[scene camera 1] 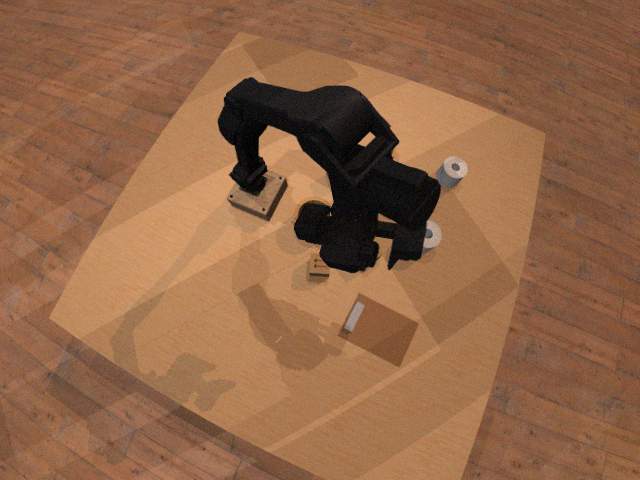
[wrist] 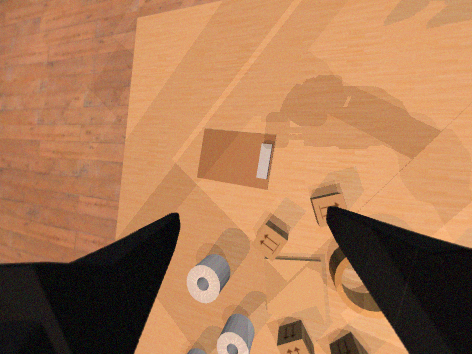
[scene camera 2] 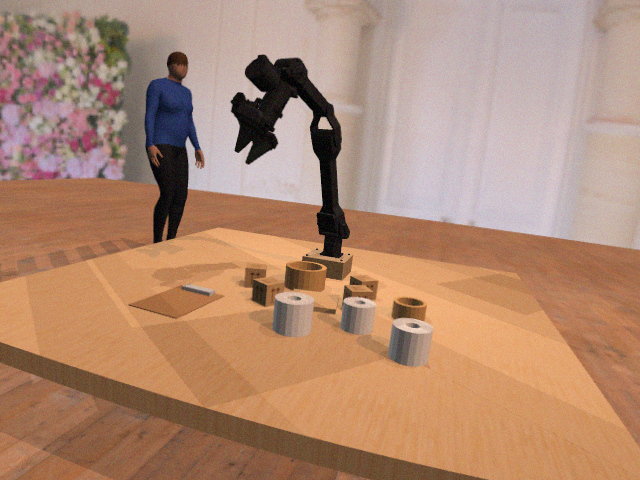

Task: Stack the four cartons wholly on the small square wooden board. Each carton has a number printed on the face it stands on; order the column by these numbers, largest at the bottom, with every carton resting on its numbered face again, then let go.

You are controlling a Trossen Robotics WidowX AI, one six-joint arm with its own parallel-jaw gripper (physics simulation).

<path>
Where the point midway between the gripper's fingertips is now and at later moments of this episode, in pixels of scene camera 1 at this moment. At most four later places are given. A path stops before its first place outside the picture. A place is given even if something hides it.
The gripper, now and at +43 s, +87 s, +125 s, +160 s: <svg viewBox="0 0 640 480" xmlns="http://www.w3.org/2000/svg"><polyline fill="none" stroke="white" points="362,262 384,230 399,247 339,253 374,178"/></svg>
</path>
